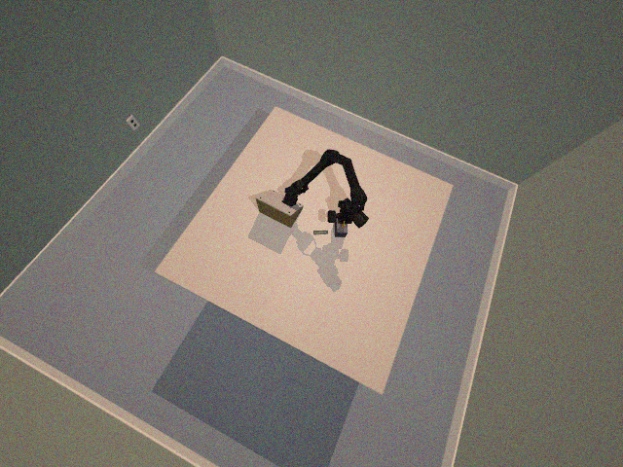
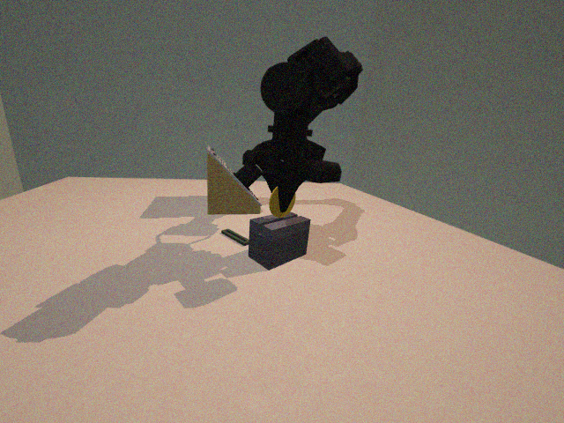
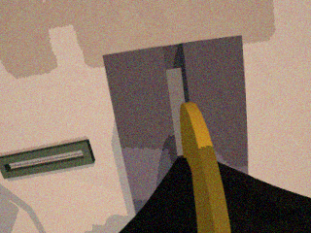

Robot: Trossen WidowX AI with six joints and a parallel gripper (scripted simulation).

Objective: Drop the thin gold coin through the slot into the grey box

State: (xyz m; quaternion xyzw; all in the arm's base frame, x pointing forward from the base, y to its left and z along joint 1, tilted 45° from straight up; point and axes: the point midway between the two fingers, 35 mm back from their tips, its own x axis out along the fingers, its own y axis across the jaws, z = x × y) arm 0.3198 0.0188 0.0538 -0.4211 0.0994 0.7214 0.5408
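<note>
Right now the gold coin is 2 cm above my gripper tip.
</note>
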